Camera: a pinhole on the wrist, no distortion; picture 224 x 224 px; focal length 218.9 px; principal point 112.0 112.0 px. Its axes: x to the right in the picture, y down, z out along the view. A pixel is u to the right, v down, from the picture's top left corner.
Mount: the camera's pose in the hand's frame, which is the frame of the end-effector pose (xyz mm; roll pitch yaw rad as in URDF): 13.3 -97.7 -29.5 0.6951 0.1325 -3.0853
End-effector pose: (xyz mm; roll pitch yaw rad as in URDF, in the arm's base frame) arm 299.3 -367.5 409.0 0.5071 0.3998 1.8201
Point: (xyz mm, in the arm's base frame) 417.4 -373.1 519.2
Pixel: 198 212
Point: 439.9 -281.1 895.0
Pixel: 144 190
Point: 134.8 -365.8 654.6
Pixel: 129 11
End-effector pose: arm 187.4 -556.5 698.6 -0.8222 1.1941 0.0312
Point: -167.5 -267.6 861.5
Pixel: outside the picture
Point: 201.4 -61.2 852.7
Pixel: 135 113
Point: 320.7 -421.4 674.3
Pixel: 17 165
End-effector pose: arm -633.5 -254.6 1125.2 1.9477 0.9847 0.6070
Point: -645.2 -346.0 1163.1
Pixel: 198 107
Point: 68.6 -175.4 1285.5
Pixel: outside the picture
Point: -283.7 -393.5 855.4
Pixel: outside the picture
